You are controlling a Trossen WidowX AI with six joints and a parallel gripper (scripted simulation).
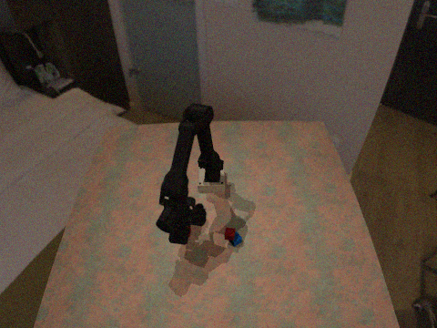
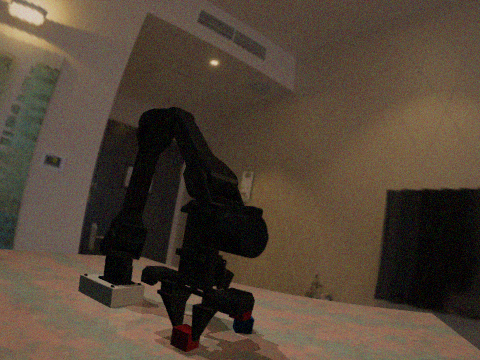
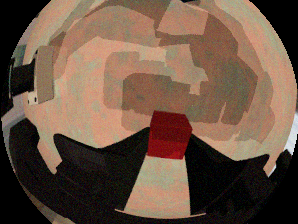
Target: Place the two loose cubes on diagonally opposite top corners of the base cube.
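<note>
Right now my gripper tip is 20 mm short of the blue cube, 180 mm to the right of it and 10 mm above it.
</note>
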